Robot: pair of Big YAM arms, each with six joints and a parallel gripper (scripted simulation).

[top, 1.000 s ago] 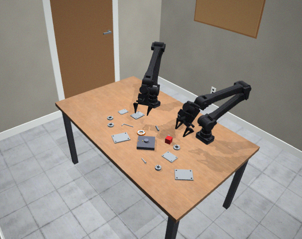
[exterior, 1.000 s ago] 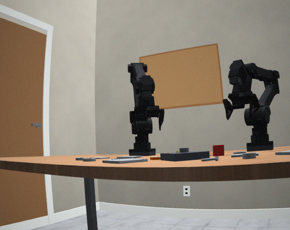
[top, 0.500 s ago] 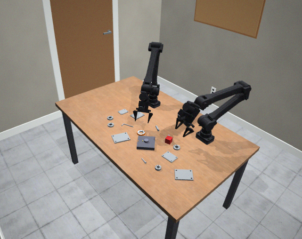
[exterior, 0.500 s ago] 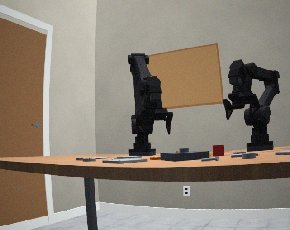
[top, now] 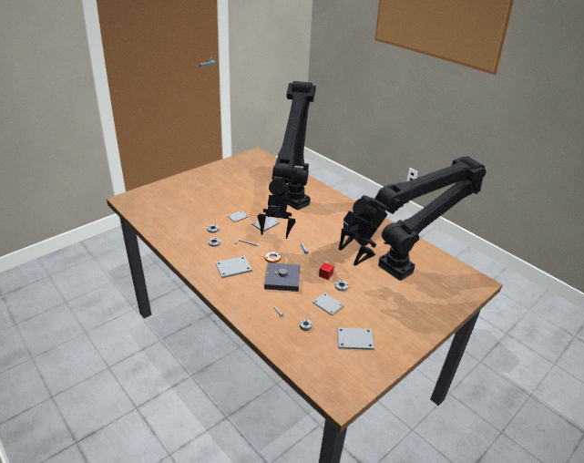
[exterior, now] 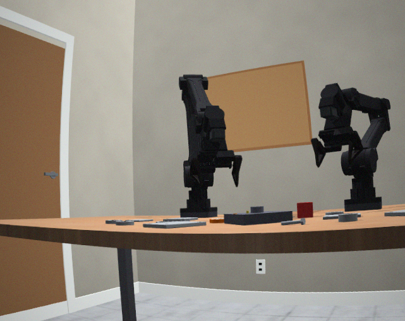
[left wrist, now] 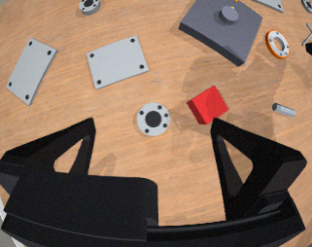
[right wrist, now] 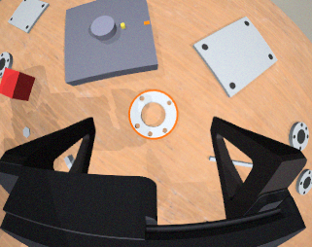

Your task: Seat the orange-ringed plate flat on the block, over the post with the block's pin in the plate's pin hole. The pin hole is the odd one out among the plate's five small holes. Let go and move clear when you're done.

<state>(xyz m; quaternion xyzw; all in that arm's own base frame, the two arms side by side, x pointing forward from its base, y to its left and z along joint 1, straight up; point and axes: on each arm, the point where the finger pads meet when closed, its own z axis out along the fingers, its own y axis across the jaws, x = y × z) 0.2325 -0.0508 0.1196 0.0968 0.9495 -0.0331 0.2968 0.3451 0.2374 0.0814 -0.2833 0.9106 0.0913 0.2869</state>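
Right now my left hand is 190 mm to the left of the dark grey block, 180 mm short of it and 120 mm above it. From my left hand the other things lie so: red cube: 120 mm below, 80 mm to the right, 10 mm ahead; then bolt: 280 mm ahead, 140 mm below, 30 mm to the right.
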